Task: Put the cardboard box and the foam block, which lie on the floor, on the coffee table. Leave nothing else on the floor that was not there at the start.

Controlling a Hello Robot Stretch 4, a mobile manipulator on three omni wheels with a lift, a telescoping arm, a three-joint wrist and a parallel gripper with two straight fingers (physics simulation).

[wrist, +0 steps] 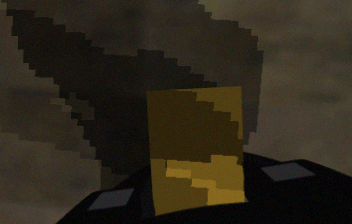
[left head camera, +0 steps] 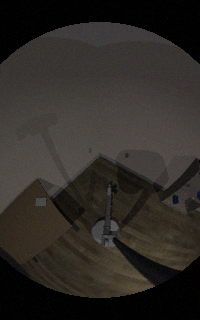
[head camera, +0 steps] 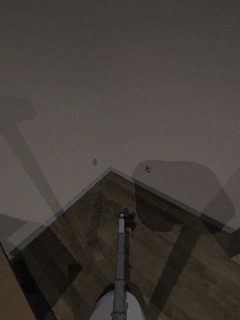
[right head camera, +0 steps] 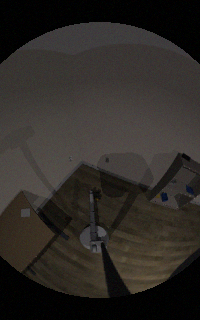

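Observation:
A yellow block, which looks like the foam block, is upright in the lower middle of the wrist view, partly in shadow. My gripper is low over the wooden floor near the room corner. Its two black fingers are against the left and right sides of the block, shut on it. The lower end of the block is hidden by the gripper. I cannot make out the cardboard box. A brown table top is at the lower left; I cannot tell if it is the coffee table.
A white square lies on the brown top. Light walls meet beyond the gripper, with a pale baseboard. At the right, blue things are in or on a grey piece of furniture. Large shadows cross the floor and walls.

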